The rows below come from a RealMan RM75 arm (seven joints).
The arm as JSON. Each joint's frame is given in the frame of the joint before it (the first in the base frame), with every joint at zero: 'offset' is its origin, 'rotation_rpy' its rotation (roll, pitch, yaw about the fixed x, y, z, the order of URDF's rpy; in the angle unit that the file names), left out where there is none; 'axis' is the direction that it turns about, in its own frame. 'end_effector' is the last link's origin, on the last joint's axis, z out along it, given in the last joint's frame.
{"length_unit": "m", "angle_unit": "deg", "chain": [
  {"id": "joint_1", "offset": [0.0, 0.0, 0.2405], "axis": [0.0, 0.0, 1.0]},
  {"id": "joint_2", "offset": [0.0, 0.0, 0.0], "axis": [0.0, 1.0, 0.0]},
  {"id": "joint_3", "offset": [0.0, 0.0, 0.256], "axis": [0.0, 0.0, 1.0]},
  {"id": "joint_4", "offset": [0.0, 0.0, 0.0], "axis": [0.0, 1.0, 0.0]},
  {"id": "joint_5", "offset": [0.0, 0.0, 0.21], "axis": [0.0, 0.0, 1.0]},
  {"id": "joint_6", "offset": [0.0, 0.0, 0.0], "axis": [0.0, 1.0, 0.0]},
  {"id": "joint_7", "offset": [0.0, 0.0, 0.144], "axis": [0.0, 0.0, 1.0]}
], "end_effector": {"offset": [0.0, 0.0, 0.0]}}
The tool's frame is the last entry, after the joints.
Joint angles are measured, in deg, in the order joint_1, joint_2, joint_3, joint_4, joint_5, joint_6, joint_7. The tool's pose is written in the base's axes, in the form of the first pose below.
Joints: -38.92, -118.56, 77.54, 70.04, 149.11, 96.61, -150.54
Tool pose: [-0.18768, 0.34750, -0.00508, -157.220, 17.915, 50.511]
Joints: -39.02, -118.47, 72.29, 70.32, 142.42, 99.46, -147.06
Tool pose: [-0.17594, 0.34513, 0.00226, -165.320, 13.648, 48.093]
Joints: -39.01, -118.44, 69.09, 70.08, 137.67, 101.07, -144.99
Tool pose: [-0.16827, 0.34333, 0.00668, -170.635, 10.302, 46.666]
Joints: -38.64, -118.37, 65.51, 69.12, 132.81, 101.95, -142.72
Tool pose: [-0.16427, 0.34256, 0.01204, -175.564, 5.863, 46.007]
